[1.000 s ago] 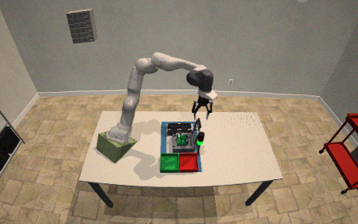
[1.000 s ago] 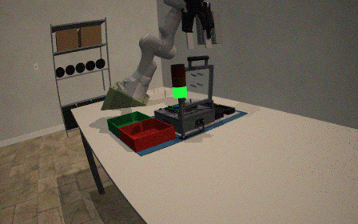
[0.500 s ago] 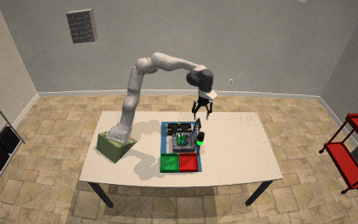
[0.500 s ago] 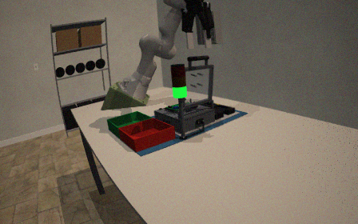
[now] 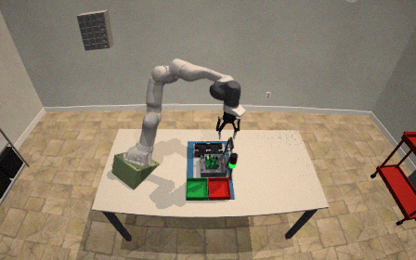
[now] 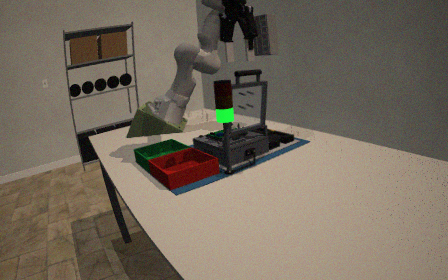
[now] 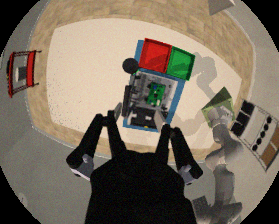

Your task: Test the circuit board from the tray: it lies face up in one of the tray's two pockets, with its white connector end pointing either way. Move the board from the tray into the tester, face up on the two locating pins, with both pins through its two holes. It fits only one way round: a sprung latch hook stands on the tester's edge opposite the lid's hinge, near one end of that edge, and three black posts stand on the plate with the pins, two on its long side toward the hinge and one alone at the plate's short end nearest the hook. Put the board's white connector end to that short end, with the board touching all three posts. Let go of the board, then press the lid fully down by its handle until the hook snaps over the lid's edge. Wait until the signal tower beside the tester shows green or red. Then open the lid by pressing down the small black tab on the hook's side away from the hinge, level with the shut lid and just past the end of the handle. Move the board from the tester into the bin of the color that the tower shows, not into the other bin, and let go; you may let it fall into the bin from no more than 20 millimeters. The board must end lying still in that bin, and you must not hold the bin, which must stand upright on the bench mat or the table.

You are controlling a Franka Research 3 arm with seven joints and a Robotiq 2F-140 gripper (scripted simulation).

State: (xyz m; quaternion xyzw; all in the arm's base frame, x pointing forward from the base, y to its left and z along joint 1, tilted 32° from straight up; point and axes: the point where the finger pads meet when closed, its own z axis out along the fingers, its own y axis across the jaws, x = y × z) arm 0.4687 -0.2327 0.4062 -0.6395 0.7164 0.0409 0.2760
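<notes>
Right now my hand is 260 mm above the green circuit board and 90 mm past it. Also, from my hand: plate: 260 mm below, 80 mm behind; then red bin: 320 mm below, 200 mm to the right, 50 mm behind; then clear lid: 150 mm below, 20 mm ahead, 10 mm to the right.
</notes>
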